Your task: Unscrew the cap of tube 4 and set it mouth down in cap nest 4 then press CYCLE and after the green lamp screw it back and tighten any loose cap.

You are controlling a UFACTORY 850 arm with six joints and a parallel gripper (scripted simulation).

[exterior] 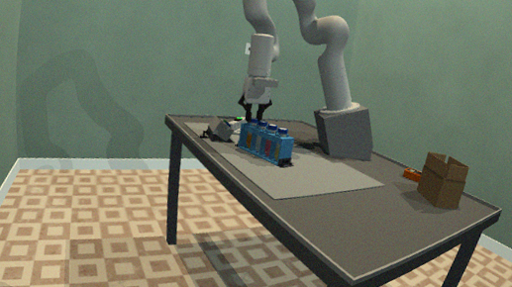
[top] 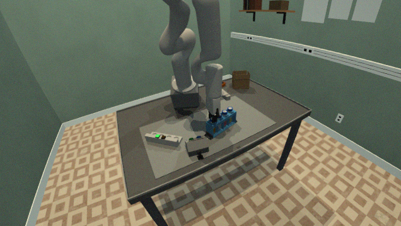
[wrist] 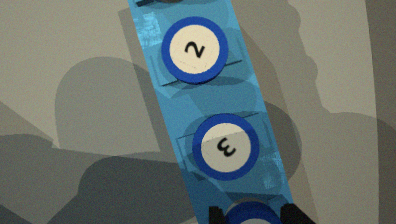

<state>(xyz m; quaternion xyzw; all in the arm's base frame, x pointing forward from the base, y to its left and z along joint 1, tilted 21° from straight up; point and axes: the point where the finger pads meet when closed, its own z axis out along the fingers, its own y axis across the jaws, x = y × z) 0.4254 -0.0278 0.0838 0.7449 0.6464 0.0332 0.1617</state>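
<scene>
Right now the blue cap marked 4 is 1 cm below my hand. From my hand the other things lie so: blue key: 3 cm ahead, 13 cm to the right, 6 cm below; green key: 2 cm ahead, 17 cm to the right, 6 cm below; grey key housing: 4 cm ahead, 15 cm to the right, 7 cm below.
</scene>
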